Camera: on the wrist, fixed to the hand. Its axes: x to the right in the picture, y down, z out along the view.
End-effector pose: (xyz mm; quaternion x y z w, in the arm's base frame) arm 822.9 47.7 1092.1 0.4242 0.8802 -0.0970 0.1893
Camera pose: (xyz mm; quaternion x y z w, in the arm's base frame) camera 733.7 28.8 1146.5 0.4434 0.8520 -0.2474 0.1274
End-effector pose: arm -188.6 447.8 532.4 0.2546 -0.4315 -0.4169 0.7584
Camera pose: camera -161.5 394.0 444.9 0.3733 -0.5026 -0.3475 0.6981
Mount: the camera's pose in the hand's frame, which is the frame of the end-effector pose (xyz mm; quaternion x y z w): 14.7 -82.2 -65.6 0.1650 -0.0128 -0.0056 0.9862
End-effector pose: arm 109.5 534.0 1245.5 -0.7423 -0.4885 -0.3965 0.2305
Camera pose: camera 14.1 528.3 1291.8 -0.6964 -0.5543 -0.3022 0.3413
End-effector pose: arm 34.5 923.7 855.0 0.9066 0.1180 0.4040 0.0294
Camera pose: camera -20.2 1004.2 897.5 -0.9035 -0.1877 -0.3672 0.1168
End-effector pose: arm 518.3 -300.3 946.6 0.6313 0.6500 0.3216 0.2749
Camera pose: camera 414.5 -290.0 926.5 0.6684 0.6941 0.2003 0.1771
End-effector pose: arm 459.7 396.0 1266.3 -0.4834 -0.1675 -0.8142 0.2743
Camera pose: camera 358.4 421.7 1247.3 -0.4410 -0.3058 -0.7707 0.3436
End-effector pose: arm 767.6 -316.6 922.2 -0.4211 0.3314 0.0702 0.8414
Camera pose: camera 778.9 -420.7 939.6 -0.2774 0.3253 0.0152 0.9039
